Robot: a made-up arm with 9 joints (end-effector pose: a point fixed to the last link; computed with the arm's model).
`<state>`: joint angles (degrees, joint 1 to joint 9).
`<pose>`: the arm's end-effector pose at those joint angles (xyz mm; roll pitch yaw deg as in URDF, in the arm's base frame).
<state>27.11 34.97 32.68 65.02 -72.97 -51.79 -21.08 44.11 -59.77</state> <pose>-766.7 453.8 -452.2 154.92 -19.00 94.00</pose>
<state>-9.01 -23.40 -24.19 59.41 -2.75 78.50 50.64 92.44 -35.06</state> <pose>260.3 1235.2 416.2 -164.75 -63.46 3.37</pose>
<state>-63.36 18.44 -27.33 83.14 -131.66 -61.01 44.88 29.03 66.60</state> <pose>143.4 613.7 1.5 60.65 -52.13 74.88</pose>
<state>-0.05 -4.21 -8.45 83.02 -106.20 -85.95 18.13 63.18 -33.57</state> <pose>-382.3 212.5 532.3 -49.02 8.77 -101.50</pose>
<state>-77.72 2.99 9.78 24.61 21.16 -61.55 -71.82 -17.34 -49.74</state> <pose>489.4 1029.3 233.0 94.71 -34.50 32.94</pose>
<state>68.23 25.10 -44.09 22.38 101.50 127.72 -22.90 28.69 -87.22</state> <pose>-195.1 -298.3 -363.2 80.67 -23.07 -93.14</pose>
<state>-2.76 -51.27 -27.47 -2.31 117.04 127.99 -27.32 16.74 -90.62</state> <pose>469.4 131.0 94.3 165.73 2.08 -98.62</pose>
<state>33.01 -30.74 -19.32 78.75 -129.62 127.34 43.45 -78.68 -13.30</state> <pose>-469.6 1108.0 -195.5 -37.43 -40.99 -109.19</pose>
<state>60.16 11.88 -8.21 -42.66 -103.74 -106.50 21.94 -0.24 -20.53</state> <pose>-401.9 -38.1 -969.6 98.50 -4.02 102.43</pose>
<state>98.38 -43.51 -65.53 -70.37 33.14 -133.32 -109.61 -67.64 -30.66</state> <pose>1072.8 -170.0 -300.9 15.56 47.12 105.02</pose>
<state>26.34 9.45 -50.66 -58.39 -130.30 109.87 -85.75 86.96 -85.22</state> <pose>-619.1 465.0 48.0 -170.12 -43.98 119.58</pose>
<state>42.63 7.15 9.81 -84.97 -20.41 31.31 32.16 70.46 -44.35</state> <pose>378.8 -582.8 -134.5 14.76 0.50 8.00</pose>
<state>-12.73 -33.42 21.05 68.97 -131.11 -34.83 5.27 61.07 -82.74</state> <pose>22.3 609.6 251.1 12.56 -41.72 -139.99</pose>
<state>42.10 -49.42 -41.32 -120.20 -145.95 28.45 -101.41 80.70 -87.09</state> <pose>339.2 -339.4 -222.0 46.37 39.06 -0.04</pose>
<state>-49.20 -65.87 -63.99 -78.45 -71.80 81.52 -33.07 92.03 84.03</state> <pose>759.0 246.9 944.1 -168.84 50.69 -120.08</pose>
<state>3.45 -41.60 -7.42 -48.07 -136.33 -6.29 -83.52 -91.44 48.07</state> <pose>1105.1 366.6 -35.4 140.65 8.38 -145.41</pose>
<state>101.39 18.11 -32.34 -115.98 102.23 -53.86 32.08 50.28 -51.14</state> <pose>-635.5 -107.9 -298.7 61.29 -12.40 -162.12</pose>
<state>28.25 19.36 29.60 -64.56 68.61 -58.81 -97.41 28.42 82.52</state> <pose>539.9 -207.6 358.5 -152.85 24.82 -141.55</pose>
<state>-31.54 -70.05 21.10 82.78 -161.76 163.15 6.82 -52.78 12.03</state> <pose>-300.8 304.8 546.6 -11.82 40.96 -54.48</pose>
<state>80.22 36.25 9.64 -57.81 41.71 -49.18 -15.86 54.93 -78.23</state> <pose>-275.5 -133.3 349.2 -19.19 -52.85 -167.79</pose>
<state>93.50 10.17 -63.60 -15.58 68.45 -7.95 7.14 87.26 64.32</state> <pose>-54.2 -779.8 -621.4 77.23 26.93 56.08</pose>
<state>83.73 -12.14 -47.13 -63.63 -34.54 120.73 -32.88 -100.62 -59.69</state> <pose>145.0 -985.5 -345.3 149.88 63.86 160.75</pose>
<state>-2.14 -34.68 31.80 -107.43 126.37 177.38 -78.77 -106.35 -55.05</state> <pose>-370.0 403.5 -747.4 47.73 2.38 -111.05</pose>
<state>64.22 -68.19 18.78 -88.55 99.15 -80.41 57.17 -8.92 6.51</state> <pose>896.4 -854.1 -157.1 150.15 -61.02 -147.25</pose>
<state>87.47 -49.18 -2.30 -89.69 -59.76 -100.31 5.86 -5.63 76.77</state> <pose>934.3 -197.5 -435.8 43.92 16.66 168.25</pose>
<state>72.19 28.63 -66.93 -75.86 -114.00 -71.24 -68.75 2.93 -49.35</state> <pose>494.2 -453.9 -289.8 45.74 -29.94 -3.47</pose>
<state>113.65 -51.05 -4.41 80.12 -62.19 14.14 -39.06 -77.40 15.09</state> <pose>-147.2 -1140.6 -520.9 11.68 -15.03 -2.38</pose>
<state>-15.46 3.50 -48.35 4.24 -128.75 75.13 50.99 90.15 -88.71</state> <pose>282.5 543.5 711.5 -60.44 -4.72 -32.49</pose>
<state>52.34 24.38 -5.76 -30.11 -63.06 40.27 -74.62 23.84 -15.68</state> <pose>-826.9 -497.2 -612.7 25.82 13.98 -60.63</pose>
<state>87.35 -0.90 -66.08 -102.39 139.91 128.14 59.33 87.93 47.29</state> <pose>899.2 -73.9 103.9 -169.94 33.12 -104.36</pose>
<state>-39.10 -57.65 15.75 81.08 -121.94 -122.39 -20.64 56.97 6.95</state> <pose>-271.9 221.7 767.6 -55.63 60.43 -128.35</pose>
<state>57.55 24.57 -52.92 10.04 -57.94 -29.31 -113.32 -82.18 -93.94</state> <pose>227.5 224.7 -951.4 109.07 25.53 -64.48</pose>
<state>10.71 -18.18 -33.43 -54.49 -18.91 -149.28 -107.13 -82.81 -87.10</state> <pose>781.1 917.2 -149.6 51.53 -39.52 73.56</pose>
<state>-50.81 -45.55 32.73 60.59 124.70 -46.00 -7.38 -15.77 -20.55</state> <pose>695.2 -183.0 -76.6 16.22 -10.67 7.01</pose>
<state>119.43 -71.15 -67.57 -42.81 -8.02 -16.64 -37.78 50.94 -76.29</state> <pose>402.3 -503.7 158.3 -60.69 24.12 -35.85</pose>
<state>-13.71 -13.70 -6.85 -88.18 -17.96 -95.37 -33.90 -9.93 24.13</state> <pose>698.4 -34.8 -389.9 17.63 -21.80 60.09</pose>
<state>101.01 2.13 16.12 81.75 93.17 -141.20 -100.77 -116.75 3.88</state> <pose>-477.7 -1404.8 -578.0 110.17 22.19 84.23</pose>
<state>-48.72 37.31 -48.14 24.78 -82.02 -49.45 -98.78 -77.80 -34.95</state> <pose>571.9 1060.3 1107.1 -57.89 65.98 90.49</pose>
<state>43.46 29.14 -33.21 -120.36 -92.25 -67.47 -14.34 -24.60 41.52</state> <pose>570.5 -97.7 -372.6 -10.89 -41.84 84.92</pose>
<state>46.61 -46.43 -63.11 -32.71 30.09 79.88 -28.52 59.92 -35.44</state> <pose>66.2 -109.5 -601.4 75.38 2.48 -29.61</pose>
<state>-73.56 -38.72 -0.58 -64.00 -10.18 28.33 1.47 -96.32 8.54</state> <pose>885.6 252.9 -9.6 65.36 2.69 155.41</pose>
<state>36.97 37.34 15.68 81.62 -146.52 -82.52 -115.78 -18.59 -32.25</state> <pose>-30.8 606.4 -1036.7 113.71 36.61 -70.00</pose>
